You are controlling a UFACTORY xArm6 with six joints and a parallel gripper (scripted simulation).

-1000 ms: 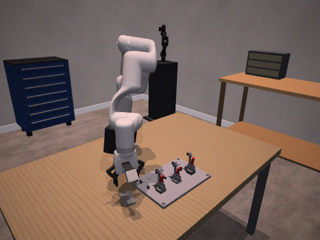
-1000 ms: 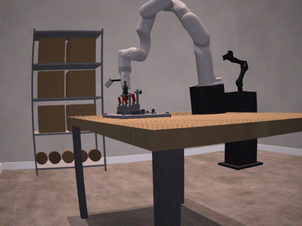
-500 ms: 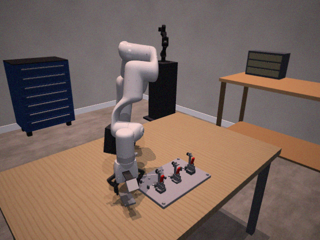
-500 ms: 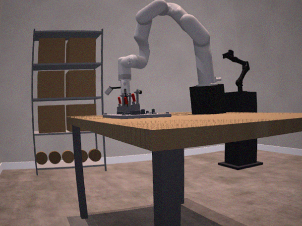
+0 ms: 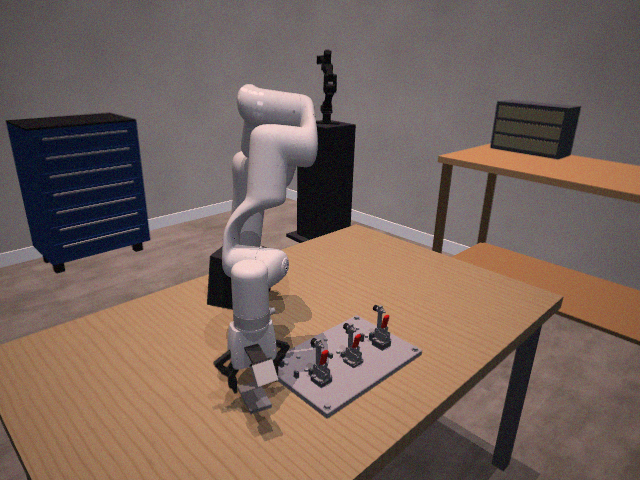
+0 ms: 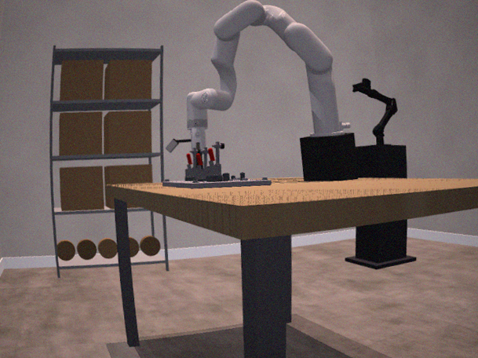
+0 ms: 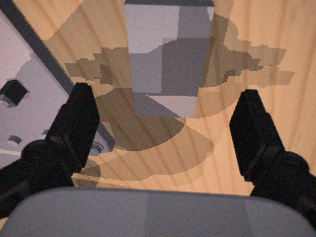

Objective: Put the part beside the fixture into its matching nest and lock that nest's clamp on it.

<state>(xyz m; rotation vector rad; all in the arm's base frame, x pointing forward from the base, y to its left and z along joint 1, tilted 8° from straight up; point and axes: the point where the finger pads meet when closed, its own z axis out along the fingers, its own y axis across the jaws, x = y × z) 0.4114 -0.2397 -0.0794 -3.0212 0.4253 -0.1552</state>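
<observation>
The grey block part lies 4 cm below my hand. Round my hand: grey fixture plate (25 cm to the left, 4 cm below, 3 cm ahead).
</observation>
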